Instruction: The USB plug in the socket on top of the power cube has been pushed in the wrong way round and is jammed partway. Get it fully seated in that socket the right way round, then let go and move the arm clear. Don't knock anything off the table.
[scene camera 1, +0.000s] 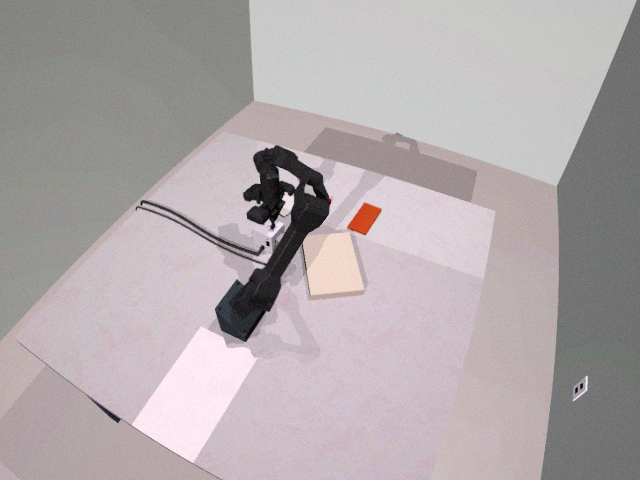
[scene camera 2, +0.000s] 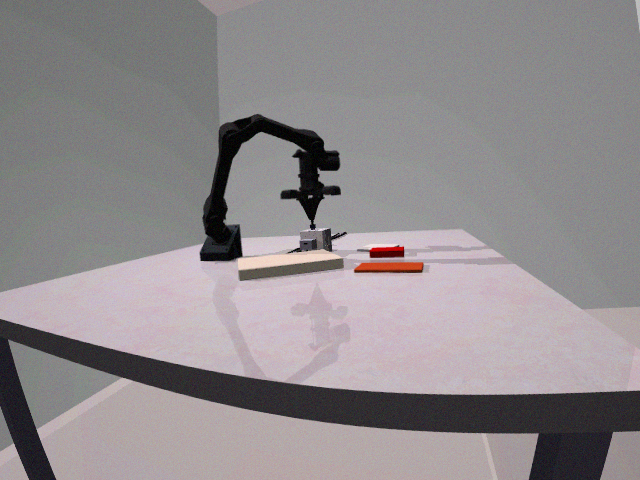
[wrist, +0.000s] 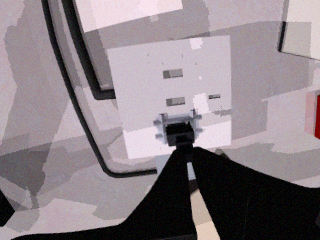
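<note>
The gripper (scene camera 1: 273, 221) is visible, also in scene camera 2 (scene camera 2: 311, 220) and in the wrist view (wrist: 186, 156). A beige board (scene camera 1: 332, 270) is present, visible in scene camera 2 (scene camera 2: 270, 266) too. Also visible: a dark USB plug (wrist: 180, 135) and a white power cube (wrist: 171, 77).
</note>
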